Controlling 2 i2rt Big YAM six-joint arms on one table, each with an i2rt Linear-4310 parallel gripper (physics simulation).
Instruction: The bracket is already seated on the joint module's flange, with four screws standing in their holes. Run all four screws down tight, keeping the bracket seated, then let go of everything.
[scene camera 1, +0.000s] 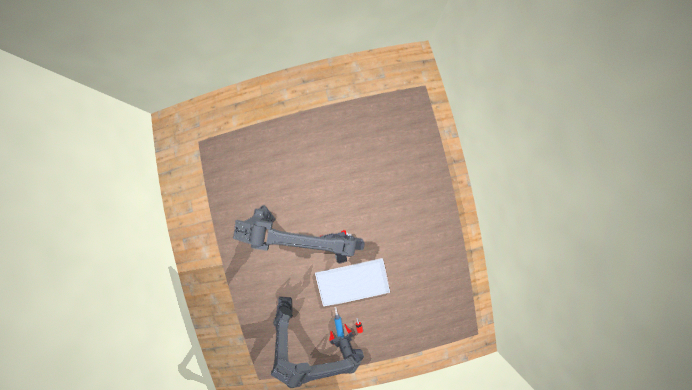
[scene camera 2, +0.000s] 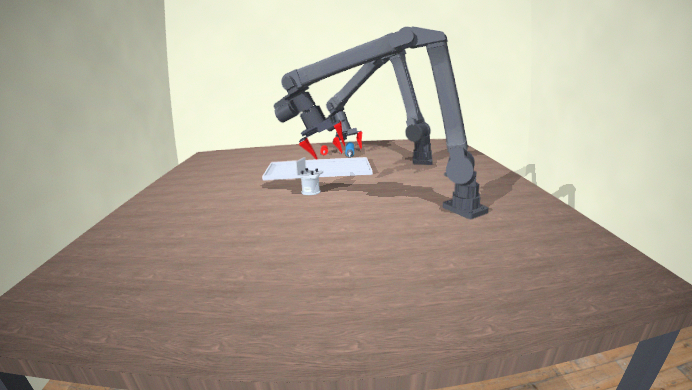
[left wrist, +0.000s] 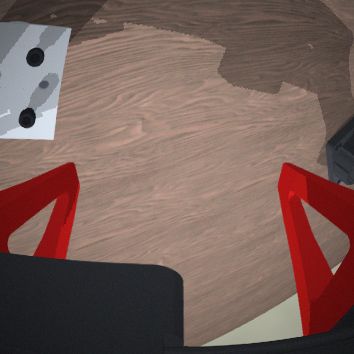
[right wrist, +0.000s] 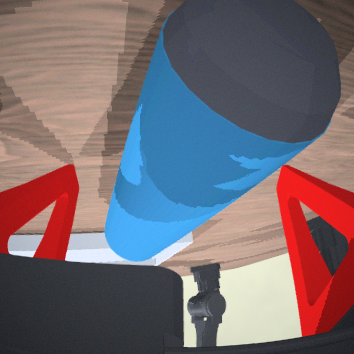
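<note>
The white joint module stands in front of the tray, with the grey bracket on its flange and dark screws standing in it. In the left wrist view the bracket plate sits at the upper left with two screw heads visible. My left gripper is open and empty, hovering above and beside the module. My right gripper is open around the blue screwdriver, without closing on it. The screwdriver lies behind the tray, between the fingers.
A white tray lies between the two grippers. A small red tool stands next to the screwdriver, and it also shows in scene camera 2. The arm bases stand at the right.
</note>
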